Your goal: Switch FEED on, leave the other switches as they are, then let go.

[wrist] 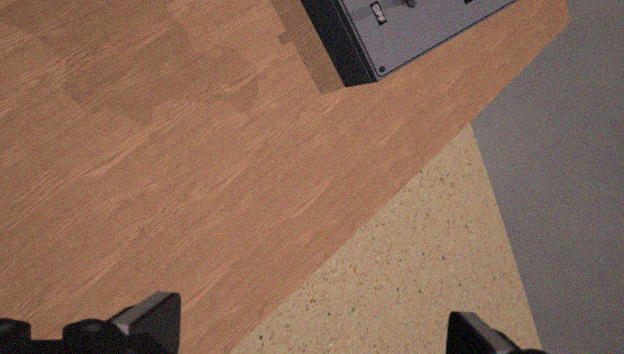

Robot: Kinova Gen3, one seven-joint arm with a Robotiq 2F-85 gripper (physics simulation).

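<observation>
Part of a dark switch box with a grey-blue panel shows at the top, right of the middle. Its near corner has a screw, and an OFF label is on the panel. The lower end of one switch lever shows at the top edge, cut off by the frame. The FEED label does not show, and I cannot tell which switch this is or how it is set. My gripper is open and empty, its fingertips at the bottom of the view, apart from the box.
A wooden table top runs under the box, with shadows on it left of the box. Its edge runs diagonally from the lower middle to the upper right. Beyond it are a speckled beige surface and a grey surface.
</observation>
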